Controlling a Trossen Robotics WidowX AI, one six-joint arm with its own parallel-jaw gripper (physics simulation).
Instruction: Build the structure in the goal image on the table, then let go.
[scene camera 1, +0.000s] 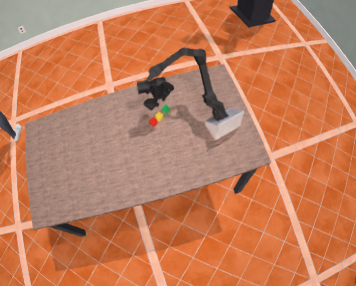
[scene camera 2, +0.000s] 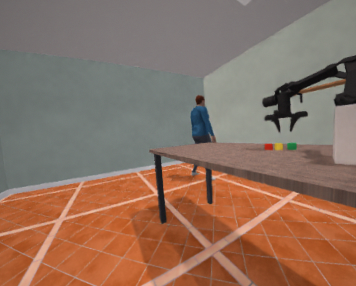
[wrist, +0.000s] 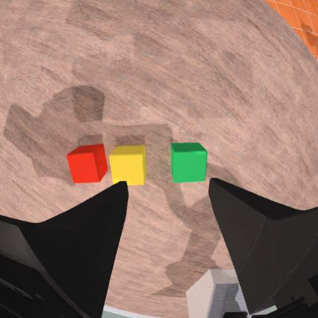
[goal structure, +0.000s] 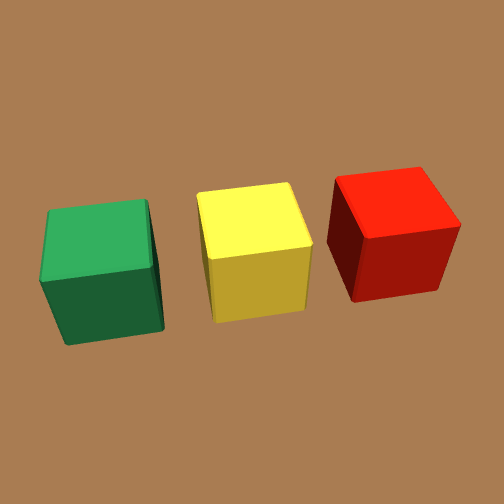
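Seen in the pictures: gripper, fingertip midpoint: (scene camera 1: 160, 103) (scene camera 2: 285, 132); arm's base, link origin: (scene camera 1: 221, 117).
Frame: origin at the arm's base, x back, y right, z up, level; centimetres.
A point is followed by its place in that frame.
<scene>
A red cube (scene camera 1: 153, 122) {z -8.4, x -33.3, y 17.3 cm} (scene camera 2: 268, 147) {z -10.2, x -32.6, y 17.1 cm} (wrist: 87, 164), a yellow cube (scene camera 1: 159, 116) {z -8.4, x -28.8, y 19.5 cm} (scene camera 2: 279, 147) {z -10.3, x -27.8, y 19.1 cm} (wrist: 128, 165) and a green cube (scene camera 1: 166, 109) {z -8.4, x -23.4, y 22.1 cm} (scene camera 2: 292, 146) {z -9.9, x -22.6, y 21.8 cm} (wrist: 189, 162) lie in a row on the table (scene camera 1: 100, 160) {z -11.6, x -69.9, y 9.8 cm} (scene camera 2: 225, 156) {z -11.6, x -41.9, y -10.3 cm} (wrist: 150, 65). Yellow is in the middle, with a narrow gap to red and a wider gap to green in the wrist view. My gripper (scene camera 2: 286, 131) {z -2.2, x -26.1, y 23.5 cm} (wrist: 168, 186) is open and empty, above the cubes and clear of them. In the wrist view its fingertips show just below the yellow and green cubes.
The arm stands on a white-grey base block (scene camera 1: 226, 125) {z 0.1, x 0.0, y -5.3 cm} (scene camera 2: 345, 134) {z -2.9, x -3.8, y -5.7 cm} (wrist: 200, 295) near one end of the table. A person in a blue top (scene camera 2: 200, 121) stands beyond the table. A black pedestal (scene camera 1: 254, 11) stands on the floor behind it.
</scene>
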